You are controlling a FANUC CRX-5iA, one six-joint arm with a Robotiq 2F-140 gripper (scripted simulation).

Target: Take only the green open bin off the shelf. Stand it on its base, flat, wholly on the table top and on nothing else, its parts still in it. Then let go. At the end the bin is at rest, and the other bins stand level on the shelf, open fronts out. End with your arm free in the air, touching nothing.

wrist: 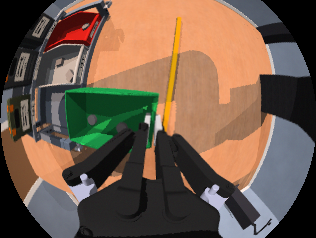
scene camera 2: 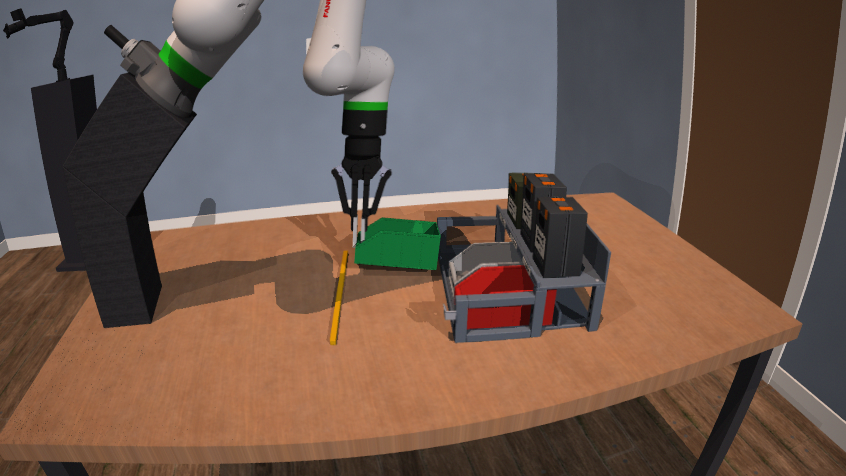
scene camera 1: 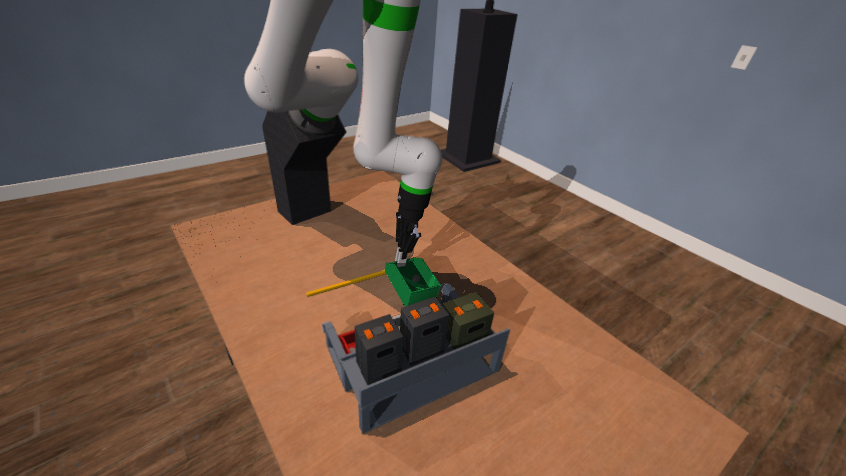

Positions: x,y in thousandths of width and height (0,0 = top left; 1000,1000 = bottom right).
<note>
In view: my gripper (scene camera 2: 424,518), a green open bin (scene camera 2: 477,512), a grey bin (scene camera 2: 580,535) and a red bin (scene camera 2: 576,589).
The green open bin also shows in the wrist view (wrist: 350,464) and in scene camera 1 (scene camera 1: 485,614). The grey bin is seen too in the wrist view (wrist: 153,313). The red bin shows as well in the wrist view (wrist: 226,116).
</note>
